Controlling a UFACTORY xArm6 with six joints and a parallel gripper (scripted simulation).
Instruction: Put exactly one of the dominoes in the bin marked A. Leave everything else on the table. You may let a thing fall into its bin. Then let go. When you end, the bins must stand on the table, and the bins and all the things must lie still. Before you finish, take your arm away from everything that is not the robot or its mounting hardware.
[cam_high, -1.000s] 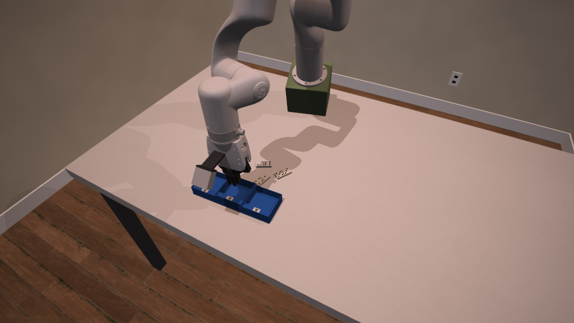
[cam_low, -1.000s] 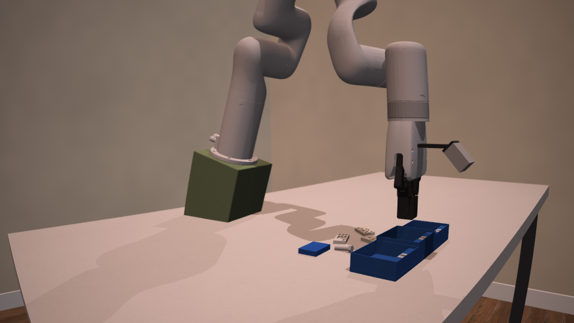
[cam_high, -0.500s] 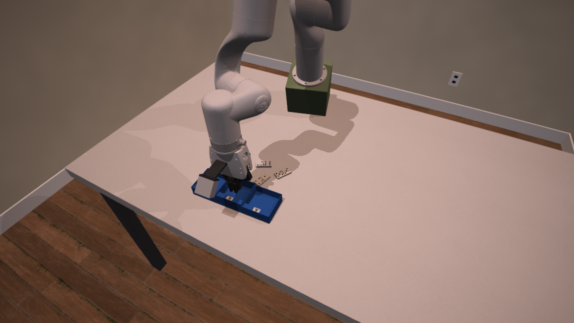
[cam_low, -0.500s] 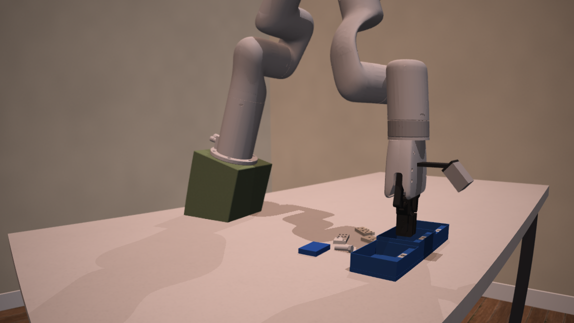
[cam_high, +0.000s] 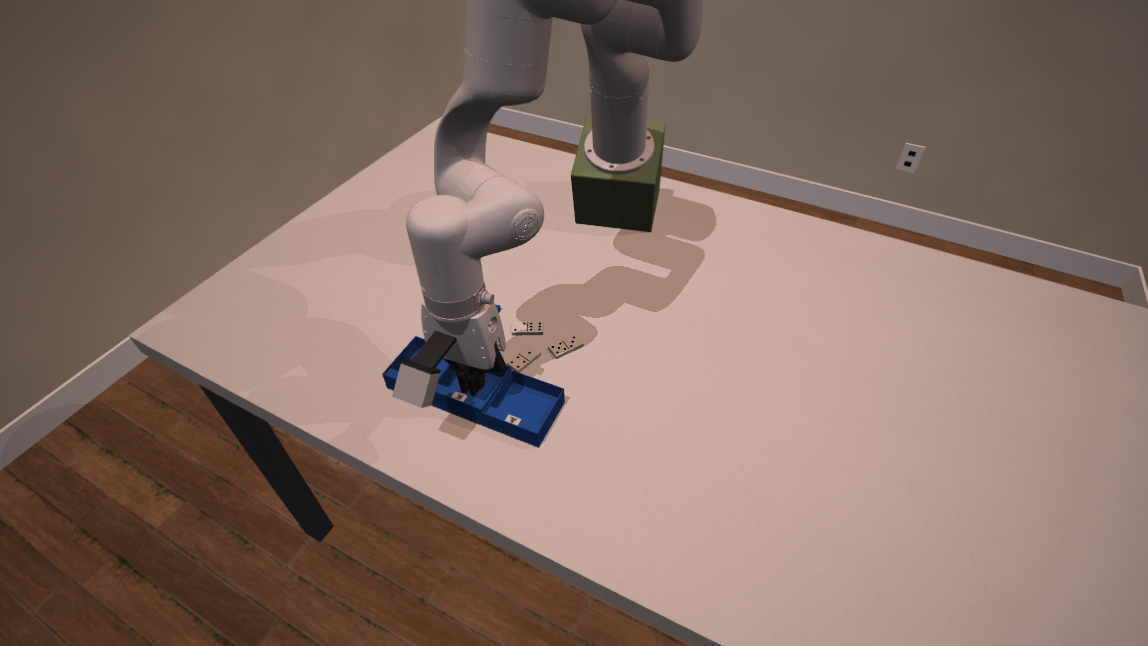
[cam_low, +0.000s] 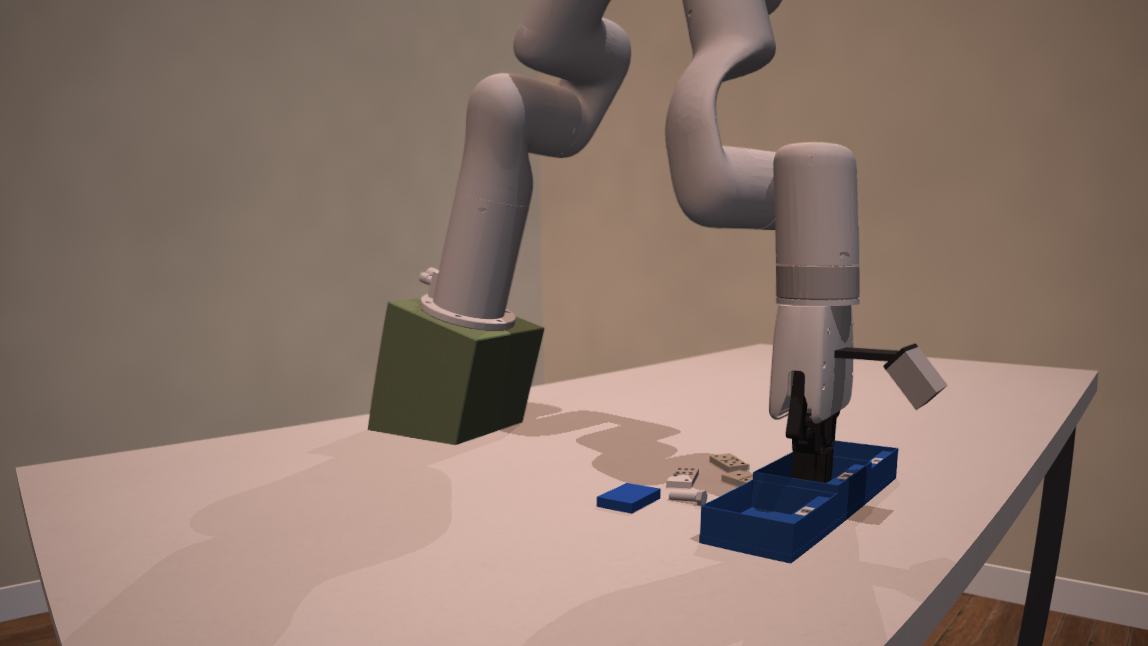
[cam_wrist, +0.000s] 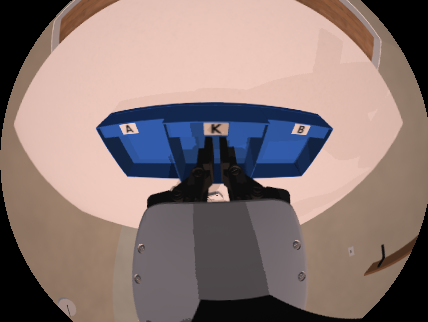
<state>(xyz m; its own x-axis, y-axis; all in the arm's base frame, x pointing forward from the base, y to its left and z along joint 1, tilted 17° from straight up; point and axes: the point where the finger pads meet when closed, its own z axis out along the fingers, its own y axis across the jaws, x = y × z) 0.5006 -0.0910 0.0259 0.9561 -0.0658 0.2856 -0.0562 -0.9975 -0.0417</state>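
Right now my hand is 2 cm above the joined blue bins. From my hand the other things lie so: white domino 8 cm behind, 5 cm to the left, 3 cm below; grey bolt 11 cm behind, 3 cm to the right, 3 cm below; flat blue block 16 cm behind, 6 cm to the right, 3 cm below.
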